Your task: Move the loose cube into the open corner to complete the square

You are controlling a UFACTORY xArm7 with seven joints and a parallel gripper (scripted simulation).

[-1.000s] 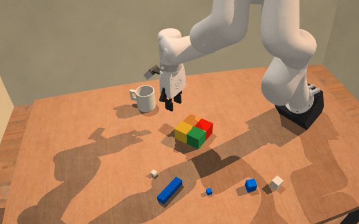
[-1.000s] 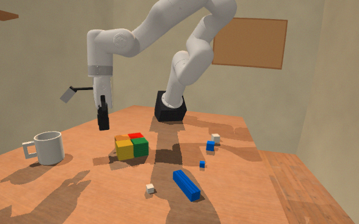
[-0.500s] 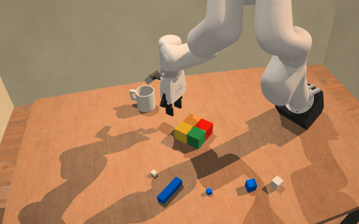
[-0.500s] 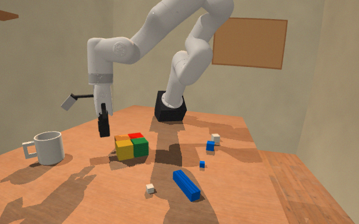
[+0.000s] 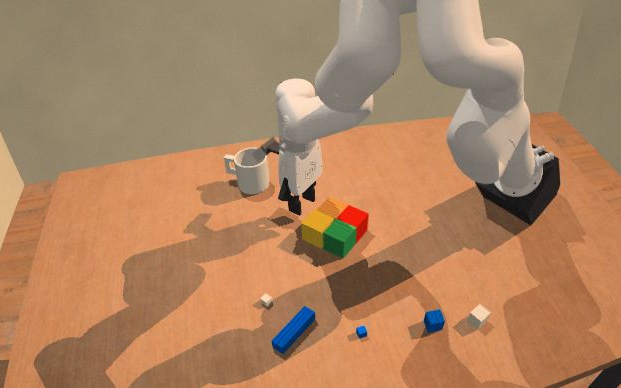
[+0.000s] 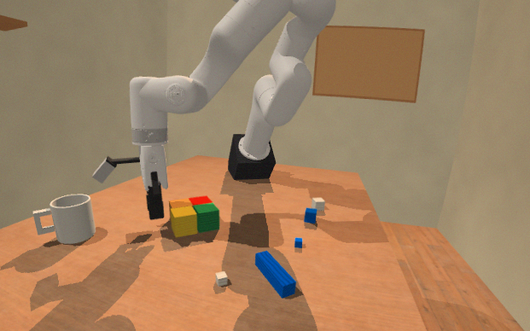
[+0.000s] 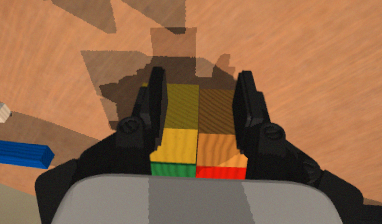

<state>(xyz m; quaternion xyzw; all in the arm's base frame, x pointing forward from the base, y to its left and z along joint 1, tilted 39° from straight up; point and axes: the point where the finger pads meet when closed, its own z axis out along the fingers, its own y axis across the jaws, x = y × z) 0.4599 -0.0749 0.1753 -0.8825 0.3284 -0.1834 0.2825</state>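
The yellow cube is 6 cm to the left of my hand, 4 cm below it and 4 cm behind it. The rest, counted from my hand: red cube (11 cm behind, 4 cm to the left, 4 cm below); green cube (9 cm to the left, 8 cm behind, 4 cm below); orange cube (7 cm behind, 4 cm below, 1 cm to the left).
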